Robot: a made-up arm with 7 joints.
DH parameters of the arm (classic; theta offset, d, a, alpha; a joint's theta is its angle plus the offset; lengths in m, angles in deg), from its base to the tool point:
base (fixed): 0 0.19 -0.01 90
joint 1: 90 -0.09 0.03 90
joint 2: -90 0.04 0.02 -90
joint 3: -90 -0.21 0.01 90
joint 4: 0 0.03 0.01 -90
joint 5: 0 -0.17 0.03 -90
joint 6: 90 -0.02 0.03 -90
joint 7: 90 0 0.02 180
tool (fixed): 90 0.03 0 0
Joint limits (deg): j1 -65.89..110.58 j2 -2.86..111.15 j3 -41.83..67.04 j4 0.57..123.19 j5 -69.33..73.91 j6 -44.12..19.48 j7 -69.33..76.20
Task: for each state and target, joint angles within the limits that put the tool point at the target. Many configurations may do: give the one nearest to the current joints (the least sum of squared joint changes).
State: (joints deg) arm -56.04 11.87 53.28 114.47 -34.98 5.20 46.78
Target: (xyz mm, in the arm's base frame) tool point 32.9 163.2 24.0
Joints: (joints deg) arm -65.89 -1.65 52.59 123.19 -7.77 -10.40 56.35
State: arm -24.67 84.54 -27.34 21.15 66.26 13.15 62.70
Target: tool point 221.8 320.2 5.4
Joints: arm 10.78 49.19 -22.78 31.70 61.09 19.48 55.03
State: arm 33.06 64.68 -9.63 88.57 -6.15 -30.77 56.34
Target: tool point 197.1 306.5 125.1
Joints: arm 17.66 82.64 -23.93 61.65 -16.10 -31.86 55.95
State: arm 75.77 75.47 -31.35 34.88 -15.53 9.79 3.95
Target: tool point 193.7 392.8 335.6
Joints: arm 84.15 72.12 -20.69 32.83 -13.70 12.89 0.17
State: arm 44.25 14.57 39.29 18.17 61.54 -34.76 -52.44
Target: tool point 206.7 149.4 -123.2
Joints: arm 17.35 -2.86 22.04 0.57 62.28 -44.12 -45.57
